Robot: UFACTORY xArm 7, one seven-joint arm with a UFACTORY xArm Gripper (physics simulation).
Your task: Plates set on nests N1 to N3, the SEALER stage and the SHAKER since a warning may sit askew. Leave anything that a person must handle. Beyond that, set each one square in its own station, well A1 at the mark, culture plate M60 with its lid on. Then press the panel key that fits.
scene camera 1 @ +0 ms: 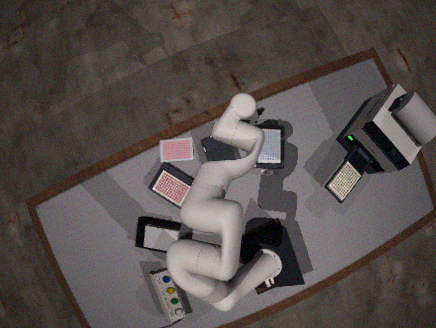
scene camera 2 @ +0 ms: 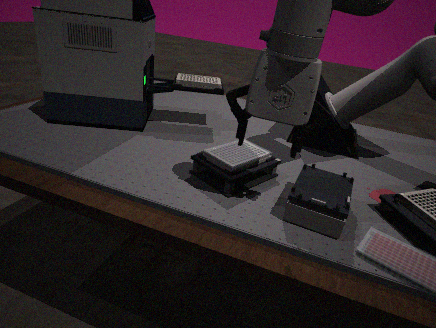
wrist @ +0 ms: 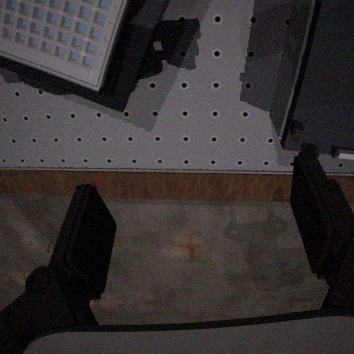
Note:
The gripper [scene camera 2: 266, 148] is open, holding nothing.
The gripper shows as well in the wrist view [wrist: 194, 191].

